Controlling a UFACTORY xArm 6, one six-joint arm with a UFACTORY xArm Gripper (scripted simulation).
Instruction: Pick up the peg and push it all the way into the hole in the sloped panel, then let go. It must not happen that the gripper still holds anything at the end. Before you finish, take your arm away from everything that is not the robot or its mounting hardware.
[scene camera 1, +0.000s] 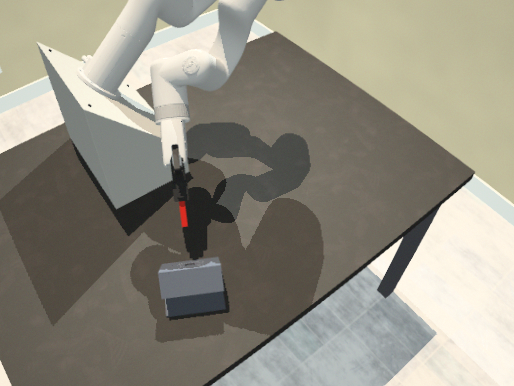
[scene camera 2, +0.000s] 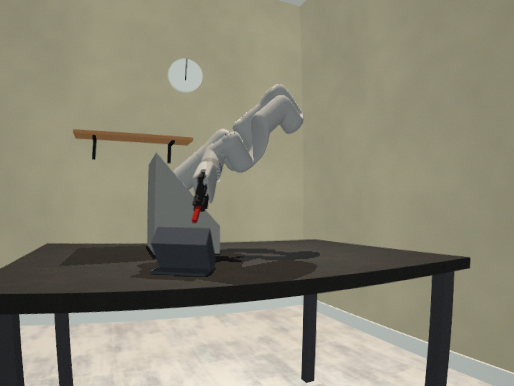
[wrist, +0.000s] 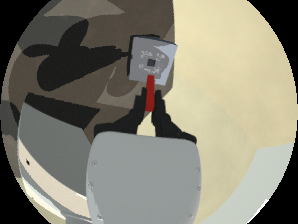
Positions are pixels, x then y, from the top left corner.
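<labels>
My gripper is visible to me in scene camera 1 and in scene camera 2, and on the gripper the spot (scene camera 1: 180, 189) and the spot (scene camera 2: 199, 196) are the same spot. My gripper appears as well in the wrist view (149, 95).
</labels>
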